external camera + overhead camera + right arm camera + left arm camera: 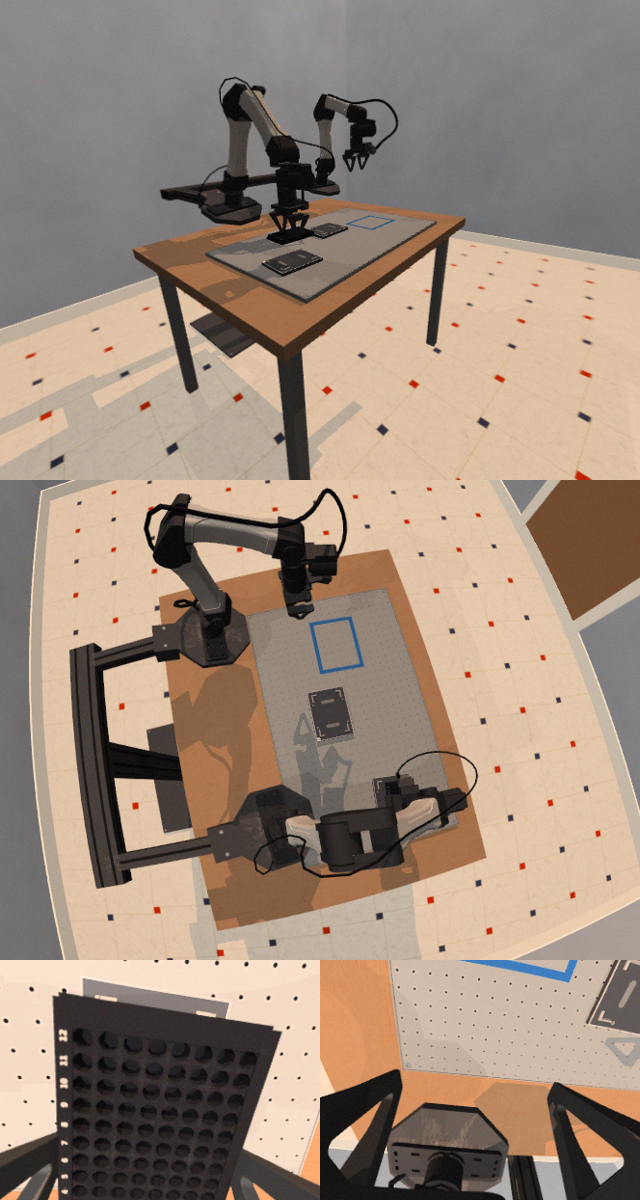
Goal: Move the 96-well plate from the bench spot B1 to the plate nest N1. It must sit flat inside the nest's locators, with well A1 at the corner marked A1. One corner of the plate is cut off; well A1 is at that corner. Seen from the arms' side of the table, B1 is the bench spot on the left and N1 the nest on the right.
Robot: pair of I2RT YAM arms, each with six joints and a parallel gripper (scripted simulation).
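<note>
Now: the nest N1 10 cm below my right hand. From my right hand the other things lie so: dark nest (9 cm behind, 34 cm to the left, 10 cm below); then A1 label (7 cm behind, 6 cm to the right, 9 cm below); then black 96-well plate (1 cm below).
</note>
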